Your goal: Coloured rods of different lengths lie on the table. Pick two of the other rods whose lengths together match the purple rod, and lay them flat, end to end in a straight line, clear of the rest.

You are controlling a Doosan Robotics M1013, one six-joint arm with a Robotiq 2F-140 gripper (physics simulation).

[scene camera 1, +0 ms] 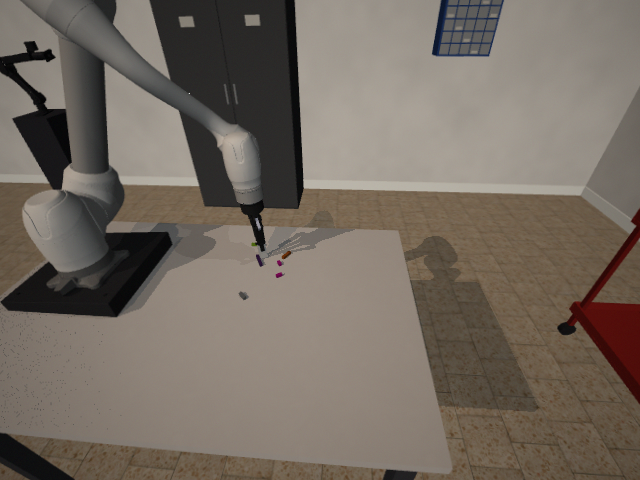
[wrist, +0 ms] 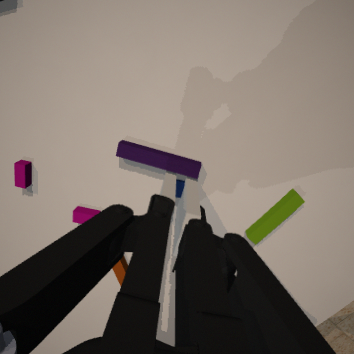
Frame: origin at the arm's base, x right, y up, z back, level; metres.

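Where they show: gripper, fingertip midpoint: [scene camera 1: 263,256] [wrist: 176,190]; arm's base at its link origin: [scene camera 1: 91,269].
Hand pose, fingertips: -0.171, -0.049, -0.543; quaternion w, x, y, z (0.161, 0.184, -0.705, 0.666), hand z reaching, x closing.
Things, the pixels of their top centre, and the offset from my fingertips, as dx, dy, dz. Level surfaces: height alone.
- small blue rod at its top centre: [wrist: 176,190] +0.002, +0.008, +0.003
- purple rod at its top centre: [wrist: 157,160] [scene camera 1: 259,259] +0.026, +0.008, +0.010
- green rod at its top centre: [wrist: 275,219] [scene camera 1: 257,243] -0.067, +0.008, +0.039
- orange rod at its top centre: [wrist: 117,267] [scene camera 1: 286,253] -0.012, +0.008, -0.084
- grey rod at its top centre: [scene camera 1: 242,294] +0.203, +0.008, +0.019
- white table at its surface level: dy -0.002
My gripper [scene camera 1: 263,250] [wrist: 176,190] is shut on the small blue rod [wrist: 180,188], which shows between the pale fingertips at table level. The purple rod [scene camera 1: 259,260] [wrist: 159,158] lies flat right beside the fingertips. The green rod [scene camera 1: 254,244] [wrist: 275,217] lies to the right in the wrist view. The orange rod [scene camera 1: 286,254] [wrist: 119,271] is partly hidden behind a finger in the wrist view. One magenta rod [scene camera 1: 279,262] [wrist: 86,215] lies near the orange one, and another magenta rod [scene camera 1: 279,274] [wrist: 22,174] lies farther off. The blue rod is hidden in the scene view.
A grey rod [scene camera 1: 242,295] [wrist: 7,6] lies apart from the others on the white table [scene camera 1: 258,372]. The arm's black base plate [scene camera 1: 142,273] is at the table's left. A dark cabinet [scene camera 1: 258,103] stands behind the table, and a red cart [scene camera 1: 602,279] stands at the right.
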